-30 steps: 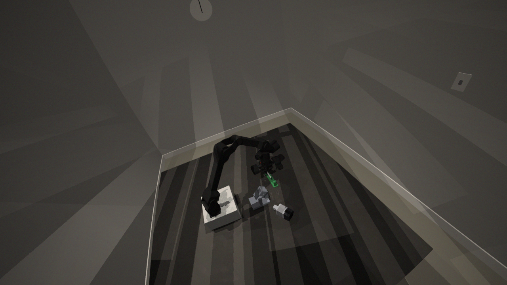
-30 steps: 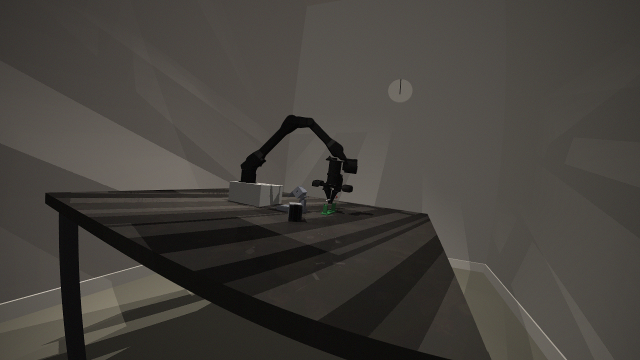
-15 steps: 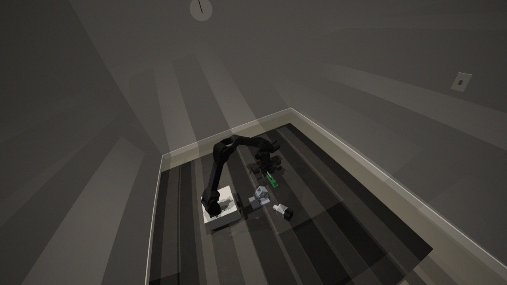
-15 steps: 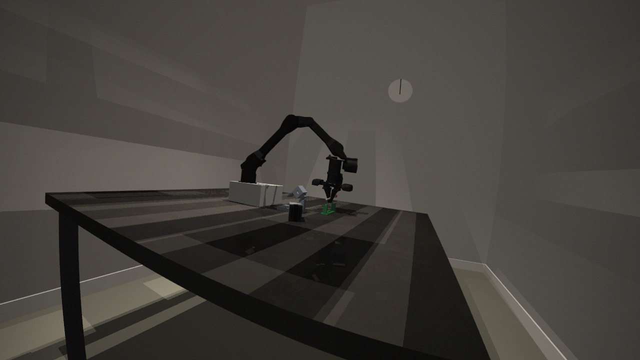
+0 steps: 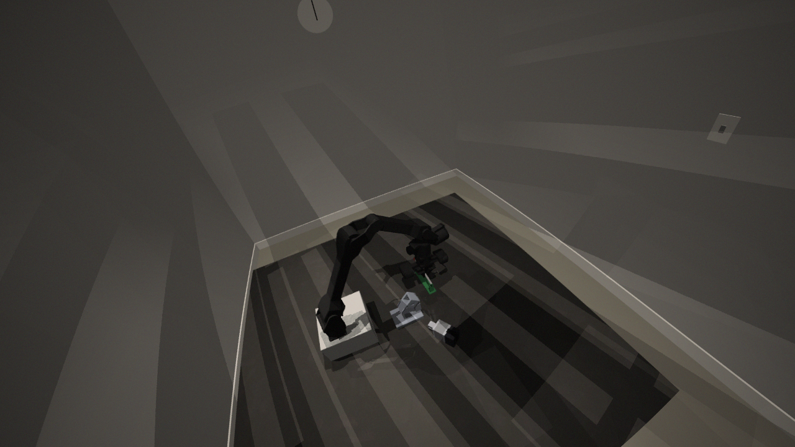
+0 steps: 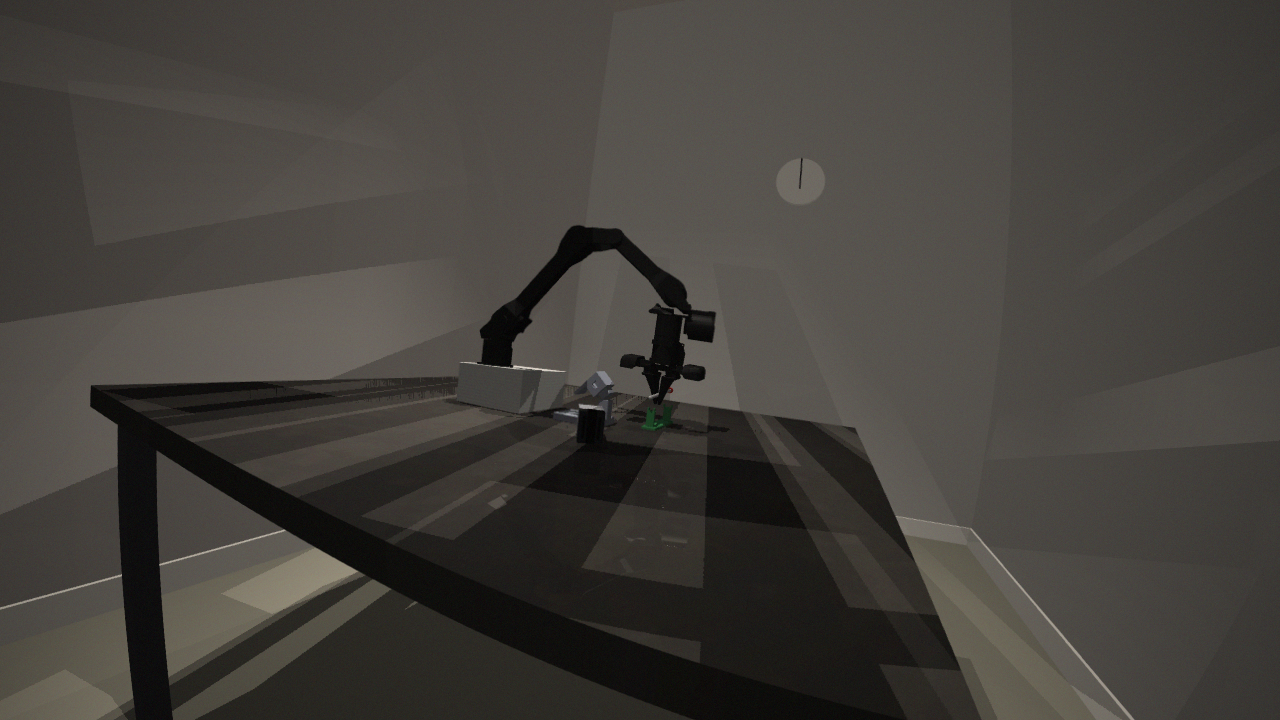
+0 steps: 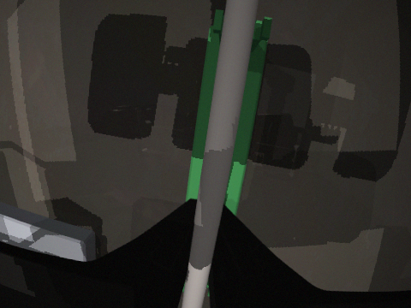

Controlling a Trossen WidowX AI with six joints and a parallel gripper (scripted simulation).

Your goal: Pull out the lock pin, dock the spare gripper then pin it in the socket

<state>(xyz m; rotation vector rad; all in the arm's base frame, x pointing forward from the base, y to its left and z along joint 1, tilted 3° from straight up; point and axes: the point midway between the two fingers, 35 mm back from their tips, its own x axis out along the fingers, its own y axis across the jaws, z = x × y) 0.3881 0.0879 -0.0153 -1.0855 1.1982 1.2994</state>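
The green cradle is 30 mm below my gripper tip and 10 mm to the left of it. From my gripper tip the other things lie so: spare gripper: 230 mm to the right, 50 mm behind, 20 mm below; then grey mount: 110 mm behind, 90 mm to the right.
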